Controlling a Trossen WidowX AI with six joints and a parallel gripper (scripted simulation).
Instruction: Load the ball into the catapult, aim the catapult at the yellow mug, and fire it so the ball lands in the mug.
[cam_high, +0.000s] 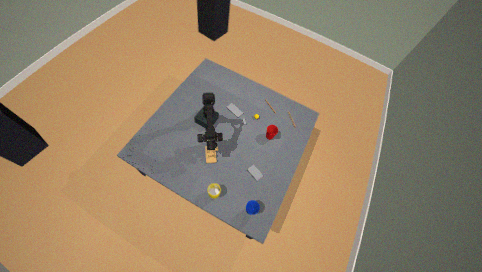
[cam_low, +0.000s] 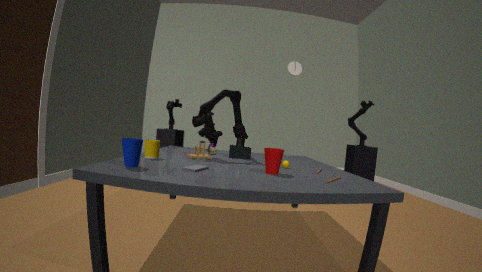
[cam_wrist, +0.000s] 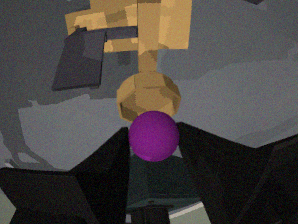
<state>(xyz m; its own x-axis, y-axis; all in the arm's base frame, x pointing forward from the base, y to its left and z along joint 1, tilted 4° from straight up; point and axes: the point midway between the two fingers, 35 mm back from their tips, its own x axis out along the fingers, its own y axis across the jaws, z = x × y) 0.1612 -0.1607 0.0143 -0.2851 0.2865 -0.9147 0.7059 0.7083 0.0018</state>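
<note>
The catapult lies 5 cm ahead of my gripper tip, 4 cm to the right of it and 3 cm below it. The rest, counted from my gripper tip: yellow ball: 46 cm to the left, 14 cm ahead, 6 cm below; yellow mug: 29 cm to the right, 29 cm ahead, 5 cm below; purple ball: 1 cm above.
</note>
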